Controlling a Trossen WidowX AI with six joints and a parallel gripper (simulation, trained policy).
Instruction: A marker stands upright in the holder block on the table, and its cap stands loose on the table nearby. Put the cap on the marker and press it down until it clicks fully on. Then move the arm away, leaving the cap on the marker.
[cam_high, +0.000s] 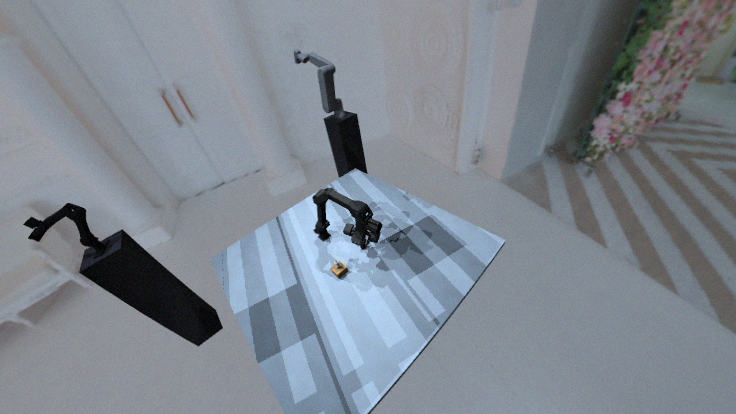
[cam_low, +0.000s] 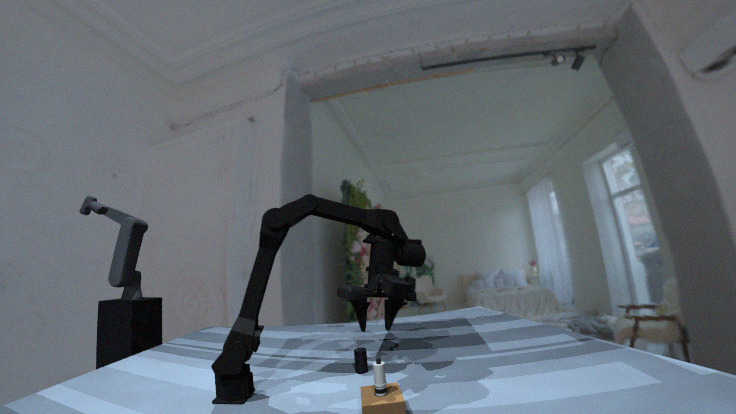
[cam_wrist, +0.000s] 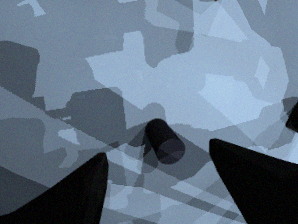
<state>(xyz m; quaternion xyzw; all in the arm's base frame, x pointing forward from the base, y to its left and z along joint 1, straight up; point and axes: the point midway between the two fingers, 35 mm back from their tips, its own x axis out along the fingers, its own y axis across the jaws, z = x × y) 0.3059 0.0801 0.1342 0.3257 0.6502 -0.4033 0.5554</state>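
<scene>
Now: the dark cap 40 mm behind my gripper tip, 20 mm to the left of it and 70 mm below it. Round my gripper tip: white marker 10 mm behind, 180 mm to the right, 20 mm below; then holder block 10 mm behind, 180 mm to the right, 80 mm below.
</scene>
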